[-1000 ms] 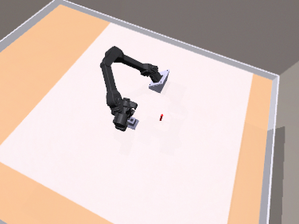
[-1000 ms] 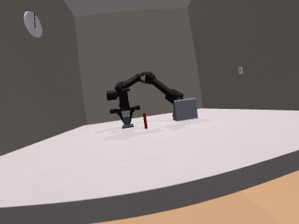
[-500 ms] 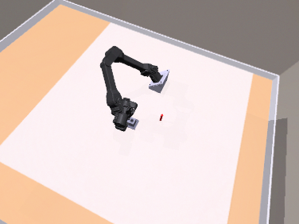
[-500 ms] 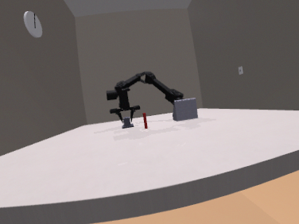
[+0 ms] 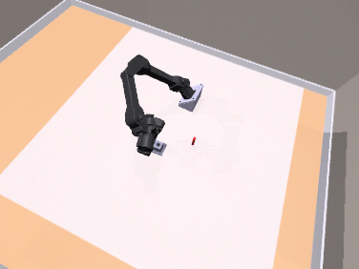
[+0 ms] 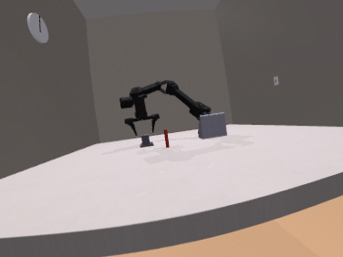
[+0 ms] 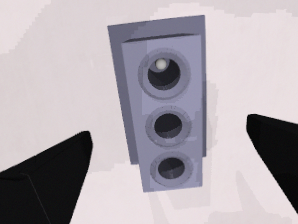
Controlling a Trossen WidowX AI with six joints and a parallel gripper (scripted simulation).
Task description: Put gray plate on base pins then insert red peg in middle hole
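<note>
My gripper tip is now 2 cm above the gray plate. From my gripper tip the other things lie so: red peg (17 cm to the left, 12 cm behind, 2 cm below); then gray base (5 cm below).
</note>
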